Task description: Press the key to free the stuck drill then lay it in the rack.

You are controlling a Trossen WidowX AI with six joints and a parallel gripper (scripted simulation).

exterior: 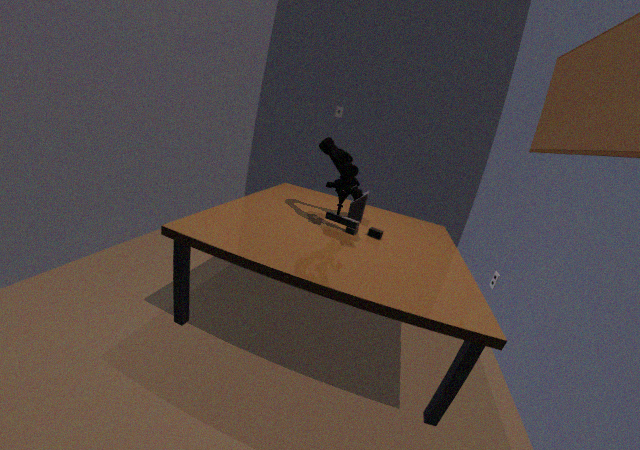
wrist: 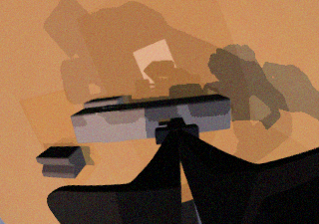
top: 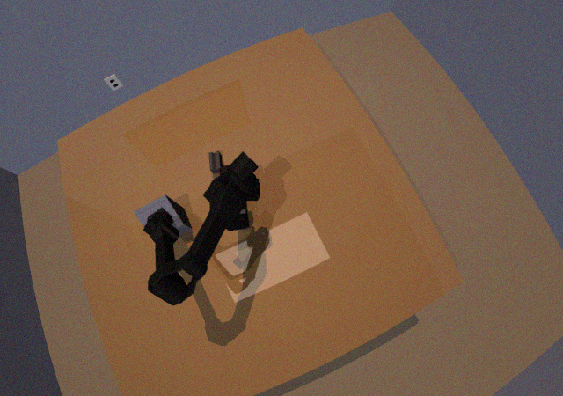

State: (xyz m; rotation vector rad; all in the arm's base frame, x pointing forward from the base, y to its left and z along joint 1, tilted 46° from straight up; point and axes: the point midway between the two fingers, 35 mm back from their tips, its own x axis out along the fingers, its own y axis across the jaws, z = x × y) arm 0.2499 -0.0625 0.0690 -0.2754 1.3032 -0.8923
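The drill lies 8 cm below my gripper tip, 5 cm to the left of it and 1 cm ahead of it. The rest, counted from my gripper tip: dark block: 22 cm to the left, 11 cm below; grey block: 9 cm below, 3 cm to the left.
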